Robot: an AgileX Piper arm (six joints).
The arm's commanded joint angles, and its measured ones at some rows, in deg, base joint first. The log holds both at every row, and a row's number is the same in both.
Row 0, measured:
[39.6, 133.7, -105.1, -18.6, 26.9, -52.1]
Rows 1 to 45, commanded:
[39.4, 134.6, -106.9, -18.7, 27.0, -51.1]
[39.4, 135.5, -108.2, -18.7, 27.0, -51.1]
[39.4, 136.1, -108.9, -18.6, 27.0, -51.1]
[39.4, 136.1, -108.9, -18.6, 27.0, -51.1]
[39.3, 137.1, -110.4, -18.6, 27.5, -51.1]
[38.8, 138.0, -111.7, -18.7, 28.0, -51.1]
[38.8, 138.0, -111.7, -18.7, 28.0, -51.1]
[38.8, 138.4, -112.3, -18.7, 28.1, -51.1]
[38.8, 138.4, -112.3, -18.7, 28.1, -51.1]
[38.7, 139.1, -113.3, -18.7, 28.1, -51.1]
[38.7, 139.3, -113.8, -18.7, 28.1, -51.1]
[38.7, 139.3, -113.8, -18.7, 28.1, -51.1]
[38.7, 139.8, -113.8, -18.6, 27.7, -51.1]
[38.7, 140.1, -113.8, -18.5, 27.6, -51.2]
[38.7, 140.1, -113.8, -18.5, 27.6, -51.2]
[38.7, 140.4, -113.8, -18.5, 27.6, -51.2]
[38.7, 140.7, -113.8, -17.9, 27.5, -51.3]
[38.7, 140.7, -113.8, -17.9, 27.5, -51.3]
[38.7, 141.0, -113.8, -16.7, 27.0, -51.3]
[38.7, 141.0, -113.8, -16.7, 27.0, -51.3]
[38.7, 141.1, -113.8, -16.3, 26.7, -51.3]
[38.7, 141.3, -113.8, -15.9, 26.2, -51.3]
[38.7, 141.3, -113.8, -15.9, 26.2, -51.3]
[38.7, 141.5, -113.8, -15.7, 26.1, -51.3]
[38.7, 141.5, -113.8, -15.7, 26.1, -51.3]
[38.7, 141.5, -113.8, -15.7, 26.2, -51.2]
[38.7, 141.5, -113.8, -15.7, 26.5, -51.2]
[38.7, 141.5, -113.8, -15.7, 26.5, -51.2]
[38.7, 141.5, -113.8, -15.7, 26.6, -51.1]
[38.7, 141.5, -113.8, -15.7, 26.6, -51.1]
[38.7, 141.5, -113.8, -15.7, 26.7, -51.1]
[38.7, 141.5, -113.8, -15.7, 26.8, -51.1]
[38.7, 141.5, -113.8, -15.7, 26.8, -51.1]
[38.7, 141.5, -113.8, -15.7, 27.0, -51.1]
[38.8, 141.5, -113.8, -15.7, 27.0, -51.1]
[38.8, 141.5, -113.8, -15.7, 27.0, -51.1]
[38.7, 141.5, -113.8, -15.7, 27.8, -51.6]
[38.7, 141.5, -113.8, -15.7, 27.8, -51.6]
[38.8, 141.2, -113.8, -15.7, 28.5, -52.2]
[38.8, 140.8, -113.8, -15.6, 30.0, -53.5]
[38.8, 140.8, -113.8, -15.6, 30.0, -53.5]
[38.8, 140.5, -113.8, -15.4, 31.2, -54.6]
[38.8, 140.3, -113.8, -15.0, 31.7, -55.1]
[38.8, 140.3, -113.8, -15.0, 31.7, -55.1]
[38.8, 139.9, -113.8, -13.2, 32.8, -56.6]
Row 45, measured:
[39.1, 140.5, -113.7, -16.0, 29.7, -55.1]
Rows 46 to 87, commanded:
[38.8, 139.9, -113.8, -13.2, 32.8, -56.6]
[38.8, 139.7, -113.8, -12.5, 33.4, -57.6]
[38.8, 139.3, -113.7, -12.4, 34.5, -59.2]
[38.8, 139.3, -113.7, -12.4, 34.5, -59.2]
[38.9, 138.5, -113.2, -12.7, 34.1, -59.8]
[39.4, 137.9, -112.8, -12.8, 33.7, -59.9]
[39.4, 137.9, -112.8, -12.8, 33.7, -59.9]
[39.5, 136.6, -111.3, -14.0, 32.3, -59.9]
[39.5, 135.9, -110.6, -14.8, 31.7, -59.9]
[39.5, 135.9, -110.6, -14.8, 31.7, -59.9]
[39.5, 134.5, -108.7, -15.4, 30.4, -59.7]
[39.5, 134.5, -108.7, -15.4, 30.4, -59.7]
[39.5, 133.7, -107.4, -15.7, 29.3, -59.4]
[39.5, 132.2, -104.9, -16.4, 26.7, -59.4]
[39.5, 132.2, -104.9, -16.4, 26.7, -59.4]
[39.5, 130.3, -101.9, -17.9, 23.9, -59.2]
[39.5, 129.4, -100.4, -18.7, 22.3, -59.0]
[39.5, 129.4, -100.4, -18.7, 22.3, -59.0]
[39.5, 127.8, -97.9, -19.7, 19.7, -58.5]
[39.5, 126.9, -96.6, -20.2, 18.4, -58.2]
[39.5, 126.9, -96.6, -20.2, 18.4, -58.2]
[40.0, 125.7, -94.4, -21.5, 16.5, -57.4]
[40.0, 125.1, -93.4, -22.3, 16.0, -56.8]
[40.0, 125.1, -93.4, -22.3, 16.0, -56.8]
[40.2, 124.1, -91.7, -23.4, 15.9, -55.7]
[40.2, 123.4, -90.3, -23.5, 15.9, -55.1]
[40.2, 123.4, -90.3, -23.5, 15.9, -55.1]
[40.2, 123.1, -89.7, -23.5, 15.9, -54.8]
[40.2, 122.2, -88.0, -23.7, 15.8, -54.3]
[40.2, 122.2, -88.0, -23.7, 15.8, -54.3]
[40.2, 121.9, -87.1, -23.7, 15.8, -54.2]
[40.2, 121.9, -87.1, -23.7, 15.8, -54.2]
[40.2, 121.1, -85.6, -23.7, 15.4, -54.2]
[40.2, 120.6, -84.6, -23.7, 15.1, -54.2]
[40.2, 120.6, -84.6, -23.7, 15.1, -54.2]
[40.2, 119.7, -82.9, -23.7, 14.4, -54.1]
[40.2, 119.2, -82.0, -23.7, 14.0, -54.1]
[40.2, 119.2, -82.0, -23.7, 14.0, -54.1]
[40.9, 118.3, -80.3, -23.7, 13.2, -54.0]
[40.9, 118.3, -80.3, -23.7, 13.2, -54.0]
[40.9, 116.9, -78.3, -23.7, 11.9, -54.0]
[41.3, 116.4, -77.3, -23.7, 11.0, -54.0]
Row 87, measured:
[41.1, 118.9, -78.1, -22.5, 14.8, -54.9]
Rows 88 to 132, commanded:
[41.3, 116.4, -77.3, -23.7, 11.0, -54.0]
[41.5, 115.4, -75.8, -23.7, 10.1, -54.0]
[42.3, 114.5, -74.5, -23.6, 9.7, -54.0]
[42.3, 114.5, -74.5, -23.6, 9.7, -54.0]
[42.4, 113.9, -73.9, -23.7, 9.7, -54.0]
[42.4, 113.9, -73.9, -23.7, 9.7, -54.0]
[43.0, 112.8, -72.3, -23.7, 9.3, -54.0]
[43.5, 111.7, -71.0, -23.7, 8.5, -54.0]
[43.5, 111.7, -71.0, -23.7, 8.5, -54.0]
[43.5, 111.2, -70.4, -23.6, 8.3, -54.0]
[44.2, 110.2, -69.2, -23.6, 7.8, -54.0]
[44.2, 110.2, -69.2, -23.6, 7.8, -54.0]
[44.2, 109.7, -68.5, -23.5, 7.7, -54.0]
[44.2, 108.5, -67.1, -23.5, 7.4, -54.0]
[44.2, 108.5, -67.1, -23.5, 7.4, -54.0]
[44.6, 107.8, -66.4, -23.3, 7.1, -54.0]
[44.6, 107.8, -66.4, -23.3, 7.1, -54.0]
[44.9, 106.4, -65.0, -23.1, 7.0, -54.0]
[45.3, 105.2, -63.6, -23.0, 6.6, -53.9]
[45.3, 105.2, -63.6, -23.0, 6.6, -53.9]
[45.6, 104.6, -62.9, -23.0, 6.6, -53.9]
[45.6, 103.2, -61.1, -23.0, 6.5, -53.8]
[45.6, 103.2, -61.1, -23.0, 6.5, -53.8]
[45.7, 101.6, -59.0, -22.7, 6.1, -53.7]
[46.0, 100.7, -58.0, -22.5, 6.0, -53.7]
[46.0, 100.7, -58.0, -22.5, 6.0, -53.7]
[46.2, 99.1, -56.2, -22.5, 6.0, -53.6]
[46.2, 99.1, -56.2, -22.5, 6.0, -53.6]
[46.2, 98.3, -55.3, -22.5, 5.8, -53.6]
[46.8, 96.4, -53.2, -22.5, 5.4, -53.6]
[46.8, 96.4, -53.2, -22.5, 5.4, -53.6]
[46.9, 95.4, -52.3, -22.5, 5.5, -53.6]
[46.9, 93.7, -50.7, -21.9, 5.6, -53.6]
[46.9, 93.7, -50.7, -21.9, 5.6, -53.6]
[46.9, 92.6, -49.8, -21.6, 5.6, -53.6]
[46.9, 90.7, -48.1, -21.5, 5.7, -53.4]
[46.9, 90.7, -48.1, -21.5, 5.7, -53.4]
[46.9, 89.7, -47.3, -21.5, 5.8, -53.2]
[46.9, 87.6, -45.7, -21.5, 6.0, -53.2]
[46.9, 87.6, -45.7, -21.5, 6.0, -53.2]
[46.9, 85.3, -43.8, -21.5, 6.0, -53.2]
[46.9, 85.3, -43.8, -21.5, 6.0, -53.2]
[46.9, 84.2, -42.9, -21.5, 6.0, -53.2]
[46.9, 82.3, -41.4, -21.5, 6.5, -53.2]
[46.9, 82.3, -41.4, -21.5, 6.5, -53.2]
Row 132, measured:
[46.8, 85.9, -42.7, -20.8, 9.1, -53.3]
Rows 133 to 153, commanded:
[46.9, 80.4, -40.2, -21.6, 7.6, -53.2]
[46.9, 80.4, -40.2, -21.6, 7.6, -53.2]
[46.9, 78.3, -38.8, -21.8, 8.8, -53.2]
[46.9, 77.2, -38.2, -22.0, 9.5, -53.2]
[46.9, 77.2, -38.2, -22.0, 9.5, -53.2]
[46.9, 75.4, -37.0, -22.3, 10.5, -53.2]
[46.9, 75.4, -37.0, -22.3, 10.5, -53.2]
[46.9, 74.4, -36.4, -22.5, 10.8, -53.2]
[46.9, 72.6, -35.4, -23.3, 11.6, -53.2]
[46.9, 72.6, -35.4, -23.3, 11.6, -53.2]
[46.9, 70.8, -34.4, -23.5, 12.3, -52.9]
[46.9, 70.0, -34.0, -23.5, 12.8, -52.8]
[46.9, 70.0, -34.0, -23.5, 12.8, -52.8]
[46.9, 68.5, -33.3, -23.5, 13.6, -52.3]
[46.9, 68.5, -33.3, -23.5, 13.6, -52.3]
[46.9, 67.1, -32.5, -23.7, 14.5, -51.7]
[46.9, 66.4, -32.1, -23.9, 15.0, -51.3]
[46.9, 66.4, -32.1, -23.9, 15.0, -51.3]
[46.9, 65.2, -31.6, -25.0, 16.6, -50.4]
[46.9, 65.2, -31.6, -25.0, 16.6, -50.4]
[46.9, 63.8, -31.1, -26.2, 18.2, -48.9]
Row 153, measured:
[46.8, 66.3, -31.2, -23.4, 19.0, -50.8]
